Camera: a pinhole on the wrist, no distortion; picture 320 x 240 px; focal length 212.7 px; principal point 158.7 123.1 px. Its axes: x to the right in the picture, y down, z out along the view. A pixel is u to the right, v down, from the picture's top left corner.
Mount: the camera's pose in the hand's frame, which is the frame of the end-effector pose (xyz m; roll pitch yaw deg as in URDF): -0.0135 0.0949 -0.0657 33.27 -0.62 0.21
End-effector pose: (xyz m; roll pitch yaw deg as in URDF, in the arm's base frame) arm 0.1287 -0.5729 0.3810 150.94 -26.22 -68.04
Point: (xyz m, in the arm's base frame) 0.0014 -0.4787 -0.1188
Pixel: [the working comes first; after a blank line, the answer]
In the camera's frame: -0.3243 0.0708 0.4909

18 154
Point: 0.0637 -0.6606 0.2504
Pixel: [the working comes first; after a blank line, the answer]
In the camera's frame: 0.0092 0.0599 0.2421

167 176
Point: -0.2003 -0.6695 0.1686
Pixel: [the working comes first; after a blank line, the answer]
In the camera's frame: -0.1057 0.3109 0.2580

outside the picture
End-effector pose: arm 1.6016 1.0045 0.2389 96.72 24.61 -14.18
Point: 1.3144 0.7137 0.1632
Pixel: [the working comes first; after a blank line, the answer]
In the camera's frame: -0.1394 0.0655 0.4776

97 152
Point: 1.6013 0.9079 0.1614
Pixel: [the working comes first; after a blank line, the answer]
In the camera's frame: 0.0683 -0.0302 0.2174

226 94
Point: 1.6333 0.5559 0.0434
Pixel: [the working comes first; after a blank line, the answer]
In the camera's frame: 0.2276 0.1379 0.5093

254 181
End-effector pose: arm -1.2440 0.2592 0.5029 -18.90 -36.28 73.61
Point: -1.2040 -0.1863 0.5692
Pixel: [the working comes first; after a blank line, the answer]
In the camera's frame: -0.2808 -0.1253 0.4400

23 63
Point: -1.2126 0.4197 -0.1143
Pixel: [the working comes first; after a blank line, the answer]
In the camera's frame: -0.2253 -0.1740 -0.4705

behind the camera
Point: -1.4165 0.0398 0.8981
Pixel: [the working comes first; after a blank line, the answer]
In the camera's frame: 0.0438 0.1738 0.5382

176 192
